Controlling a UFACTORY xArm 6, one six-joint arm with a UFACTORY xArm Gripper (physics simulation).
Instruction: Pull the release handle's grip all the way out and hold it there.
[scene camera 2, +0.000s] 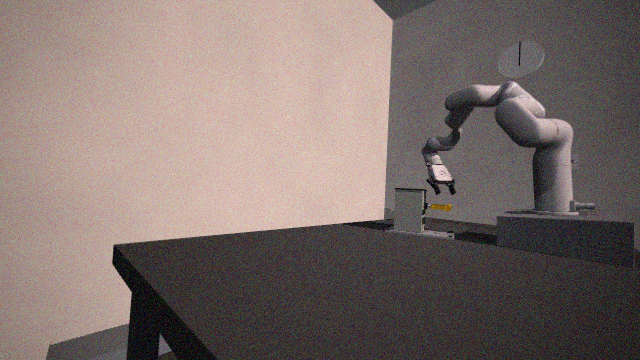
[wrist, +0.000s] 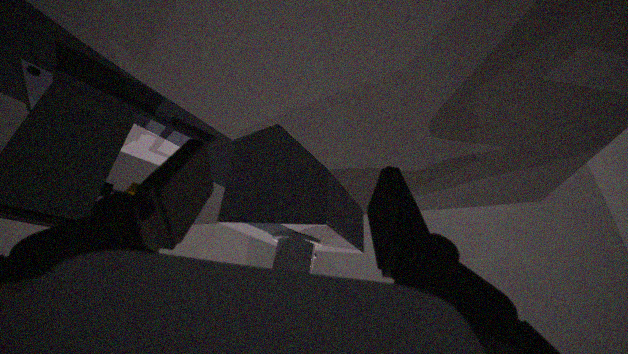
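Note:
The release handle's yellow grip (scene camera 2: 441, 207) sticks out sideways from the right side of a grey upright housing (scene camera 2: 410, 211) on the table. A short dark stem joins grip and housing. In the wrist view a small yellow bit of the grip (wrist: 132, 189) shows at the left, mostly hidden by the left finger. My gripper (scene camera 2: 445, 193) (wrist: 293, 177) is open and empty. In the scene view it points down and appears a little above the grip, apart from it. The wrist view is dark, and how far the grip is pulled out is hard to tell.
The housing stands on a pale base plate (scene camera 2: 440, 234) near the far edge of the dark table (scene camera 2: 320, 290). The arm's grey pedestal (scene camera 2: 565, 240) is to the right. A dark block (wrist: 280, 180) shows between the fingers in the wrist view, farther off.

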